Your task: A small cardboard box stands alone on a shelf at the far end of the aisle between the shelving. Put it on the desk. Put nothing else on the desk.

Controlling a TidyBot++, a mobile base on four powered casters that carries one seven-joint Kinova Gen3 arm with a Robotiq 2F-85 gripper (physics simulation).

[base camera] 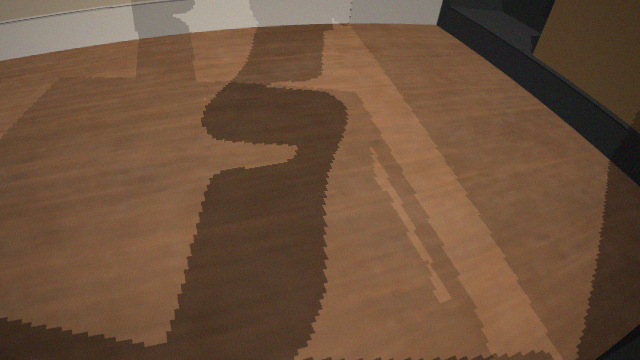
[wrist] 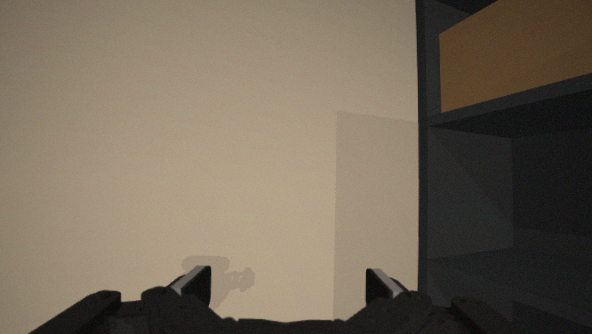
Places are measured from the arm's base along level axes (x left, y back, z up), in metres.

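Pixels of known places: gripper, fingertip midpoint: (wrist: 288, 285).
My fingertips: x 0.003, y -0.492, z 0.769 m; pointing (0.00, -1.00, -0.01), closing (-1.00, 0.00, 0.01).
Behind a point stands the place of what it marks.
My gripper (wrist: 288, 285) {y -0.492, x 0.003, z 0.769 m} is open, with its two fingers wide apart and bare wall showing between them in the wrist view. The small cardboard box that stands alone cannot be made out in either view. The desk does not show in either view. A dark shelving unit (wrist: 422, 175) {y -1.217, x -0.419, z 0.860 m} (base camera: 550, 85) {y -0.803, x -0.575, z -0.348 m} stands to the right of the gripper. A large brown box (wrist: 510, 60) {y -0.969, x -0.534, z 1.144 m} sits on its upper shelf, in the upper right of the wrist view.
A beige wall (wrist: 200, 125) {y -1.000, x 0.238, z 0.962 m} faces the gripper, with a white baseboard (base camera: 90, 32) {y -0.885, x 0.506, z -0.363 m} at its foot. A large brown box (base camera: 595, 55) {y -0.758, x -0.614, z -0.239 m} stands low in the shelving at the right. The wooden floor (base camera: 400, 210) {y -0.428, x -0.149, z -0.397 m} carries dark shadows.
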